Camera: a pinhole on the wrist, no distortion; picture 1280 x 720 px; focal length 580.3 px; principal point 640.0 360.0 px. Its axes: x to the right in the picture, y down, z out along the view. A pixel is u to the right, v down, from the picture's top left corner.
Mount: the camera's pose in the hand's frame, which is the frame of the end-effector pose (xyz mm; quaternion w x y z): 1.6 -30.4 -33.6 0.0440 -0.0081 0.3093 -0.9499
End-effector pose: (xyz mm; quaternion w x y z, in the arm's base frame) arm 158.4 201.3 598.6 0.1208 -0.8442 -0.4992 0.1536
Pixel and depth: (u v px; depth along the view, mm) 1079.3 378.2 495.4
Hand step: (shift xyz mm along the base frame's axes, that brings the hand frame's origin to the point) -588.7 -116.4 -146.8
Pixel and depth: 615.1 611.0 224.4
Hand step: -214.5 142.7 -2.3
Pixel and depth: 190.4 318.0 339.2
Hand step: -122.9 343.9 -210.1
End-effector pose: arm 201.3 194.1 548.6 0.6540 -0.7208 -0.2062 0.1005
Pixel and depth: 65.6 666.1 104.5
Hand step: 72.3 73.9 136.7
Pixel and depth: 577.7 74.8 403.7
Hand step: -145.7 395.7 57.0
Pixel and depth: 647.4 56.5 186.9
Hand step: -83.2 161.2 38.9
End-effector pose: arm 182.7 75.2 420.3 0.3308 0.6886 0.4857 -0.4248
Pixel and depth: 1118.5 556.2 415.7
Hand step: -505.9 -178.7 173.3
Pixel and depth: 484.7 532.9 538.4
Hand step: -490.9 -55.1 -313.5
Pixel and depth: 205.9 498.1 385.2
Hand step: -297.2 18.0 -391.6
